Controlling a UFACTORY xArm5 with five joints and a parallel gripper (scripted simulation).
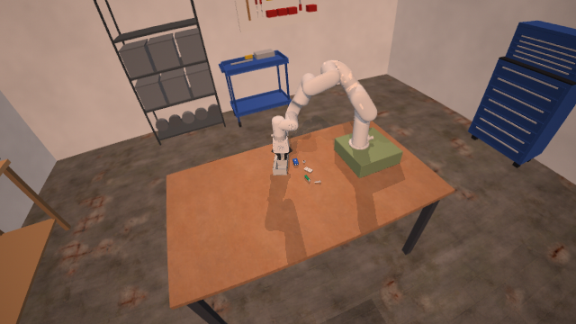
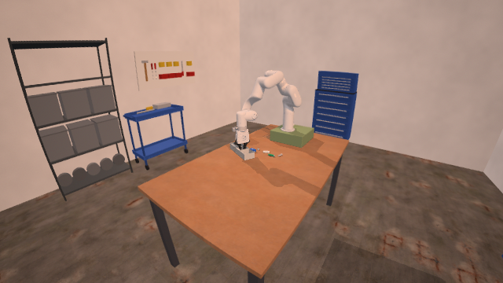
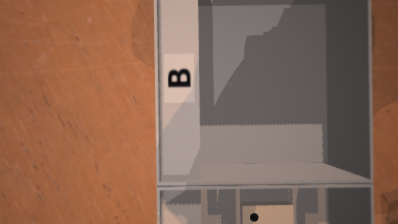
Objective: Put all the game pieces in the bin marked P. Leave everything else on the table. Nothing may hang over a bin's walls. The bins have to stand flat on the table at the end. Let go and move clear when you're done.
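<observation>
Right now my hand is 1 cm short of the bin marked P and 1 cm above it. From my hand the other things lie so: hex nut 12 cm behind, 7 cm to the left, 3 cm below; then blue block battery 7 cm behind, 6 cm to the left, 3 cm below; then cream domino 2 cm below.
</observation>
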